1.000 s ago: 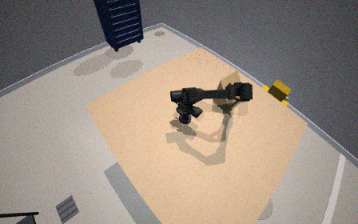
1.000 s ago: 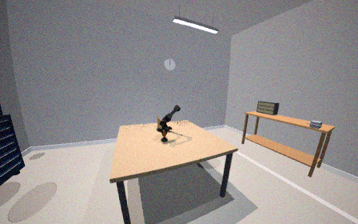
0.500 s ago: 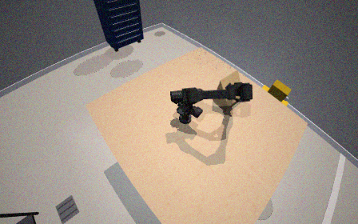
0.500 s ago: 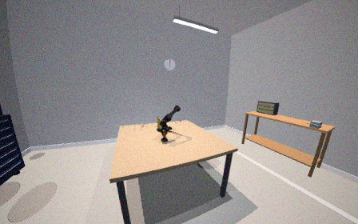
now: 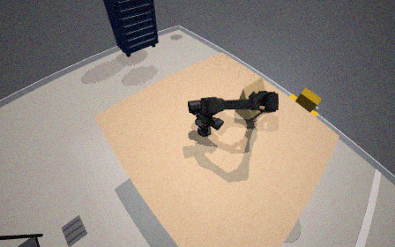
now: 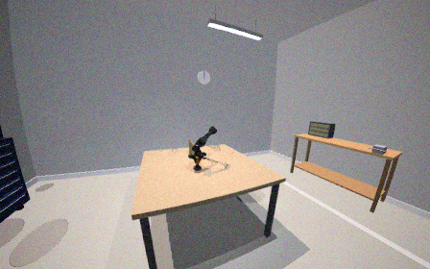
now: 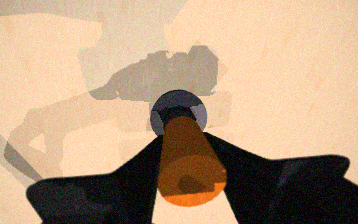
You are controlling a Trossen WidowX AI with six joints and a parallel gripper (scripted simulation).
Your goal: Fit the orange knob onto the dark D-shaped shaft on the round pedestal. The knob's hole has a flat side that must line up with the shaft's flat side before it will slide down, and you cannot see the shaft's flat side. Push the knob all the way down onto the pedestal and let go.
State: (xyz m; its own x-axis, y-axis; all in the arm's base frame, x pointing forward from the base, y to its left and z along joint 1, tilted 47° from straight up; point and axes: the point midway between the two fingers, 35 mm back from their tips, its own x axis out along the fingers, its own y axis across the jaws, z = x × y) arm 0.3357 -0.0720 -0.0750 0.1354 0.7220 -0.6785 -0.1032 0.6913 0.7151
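Right now my gripper tip is 40 mm above the pedestal. From my gripper tip the other things lie so: orange knob: 20 mm above.
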